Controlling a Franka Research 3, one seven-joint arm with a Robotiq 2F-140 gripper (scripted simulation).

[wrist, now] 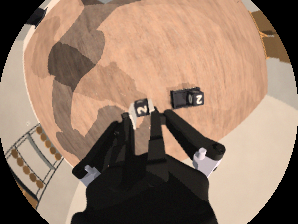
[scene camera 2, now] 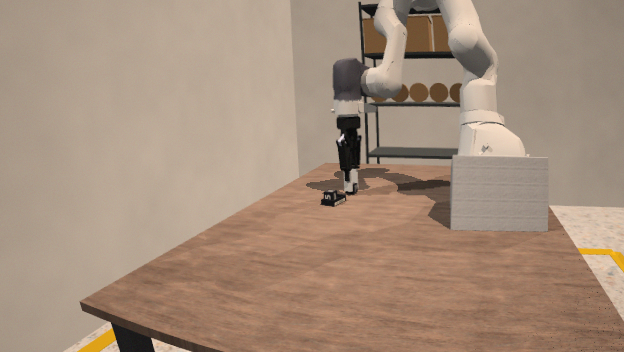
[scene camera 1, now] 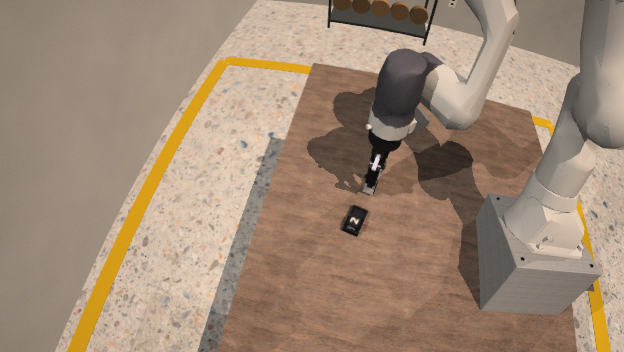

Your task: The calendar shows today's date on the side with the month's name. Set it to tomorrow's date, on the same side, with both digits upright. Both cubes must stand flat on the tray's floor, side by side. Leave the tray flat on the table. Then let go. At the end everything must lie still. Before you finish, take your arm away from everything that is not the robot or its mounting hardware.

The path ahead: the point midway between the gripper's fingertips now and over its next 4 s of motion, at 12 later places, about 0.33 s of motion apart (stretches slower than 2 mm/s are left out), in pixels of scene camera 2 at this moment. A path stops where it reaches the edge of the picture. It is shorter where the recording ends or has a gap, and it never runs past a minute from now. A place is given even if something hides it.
My gripper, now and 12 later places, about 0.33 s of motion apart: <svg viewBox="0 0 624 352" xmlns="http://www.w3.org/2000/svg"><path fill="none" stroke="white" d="M351 189L350 190L350 190L350 190L349 184L347 170L348 162L349 157L349 156L349 158L349 161L349 166L350 166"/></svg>
